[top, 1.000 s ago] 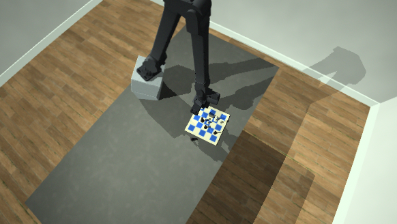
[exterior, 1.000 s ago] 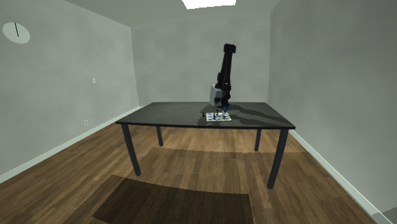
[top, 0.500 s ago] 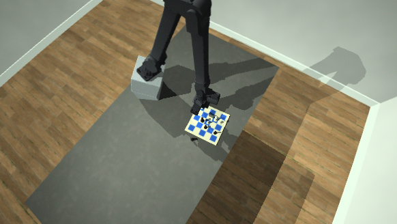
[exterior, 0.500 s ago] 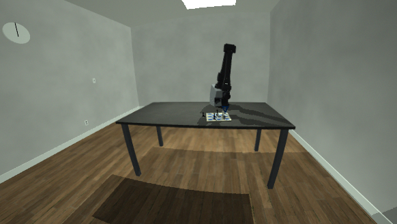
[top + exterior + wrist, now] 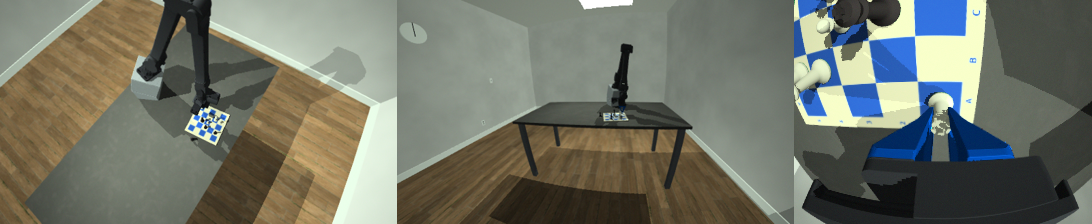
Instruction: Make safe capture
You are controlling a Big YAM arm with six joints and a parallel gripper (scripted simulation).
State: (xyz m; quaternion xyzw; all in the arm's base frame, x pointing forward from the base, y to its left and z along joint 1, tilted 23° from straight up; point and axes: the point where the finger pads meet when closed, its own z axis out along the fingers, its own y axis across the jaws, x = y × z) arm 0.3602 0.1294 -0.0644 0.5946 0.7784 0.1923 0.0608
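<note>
My hand is right at the white piece. From my hand the other things lie so: black piece (200 mm to the right, 100 mm ahead, 10 mm below); cream chessboard (100 mm ahead, 50 mm to the right, 30 mm below).
</note>
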